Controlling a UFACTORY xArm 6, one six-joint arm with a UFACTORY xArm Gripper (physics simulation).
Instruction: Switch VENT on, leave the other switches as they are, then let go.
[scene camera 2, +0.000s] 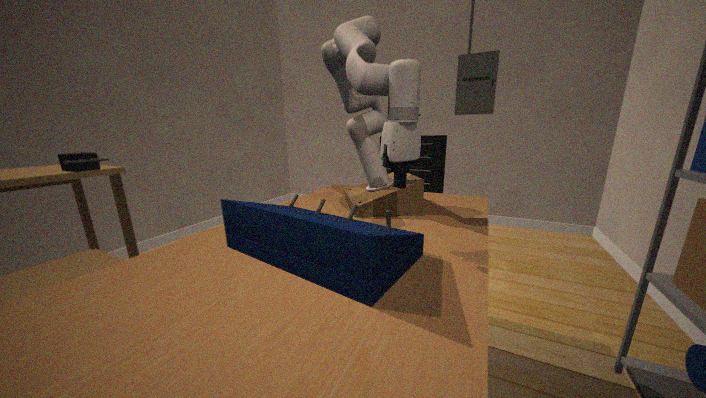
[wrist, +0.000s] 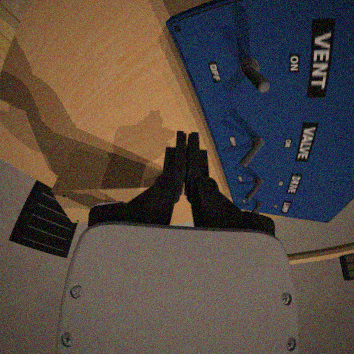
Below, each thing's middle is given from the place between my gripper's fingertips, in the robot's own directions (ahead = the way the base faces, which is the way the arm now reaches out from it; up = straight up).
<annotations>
Now: hand 80 mm short of the blue switch panel (scene camera 2: 360, 260), 210 mm to the left of it and 100 mm above it.
</annotations>
